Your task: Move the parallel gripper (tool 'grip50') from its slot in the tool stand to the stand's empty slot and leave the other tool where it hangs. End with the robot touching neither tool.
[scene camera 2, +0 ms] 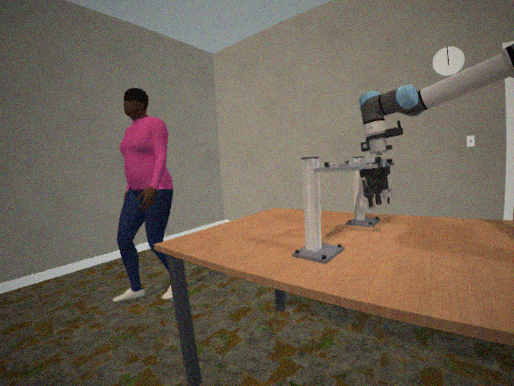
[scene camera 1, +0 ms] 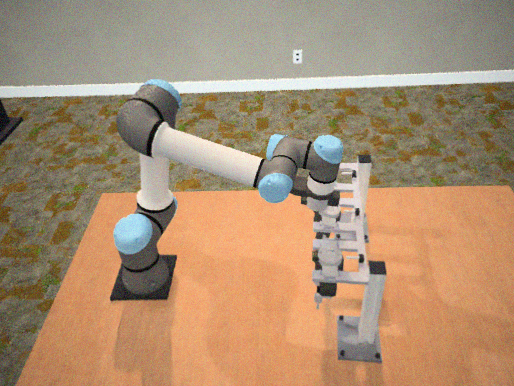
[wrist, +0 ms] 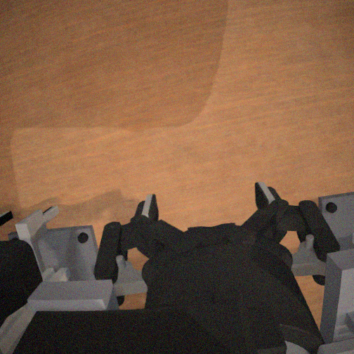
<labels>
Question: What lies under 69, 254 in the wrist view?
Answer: A tool stand.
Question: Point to an adaptive gripper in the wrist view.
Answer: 204, 264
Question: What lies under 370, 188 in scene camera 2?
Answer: An adaptive gripper.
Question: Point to a tool stand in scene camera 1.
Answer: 358, 338
</labels>
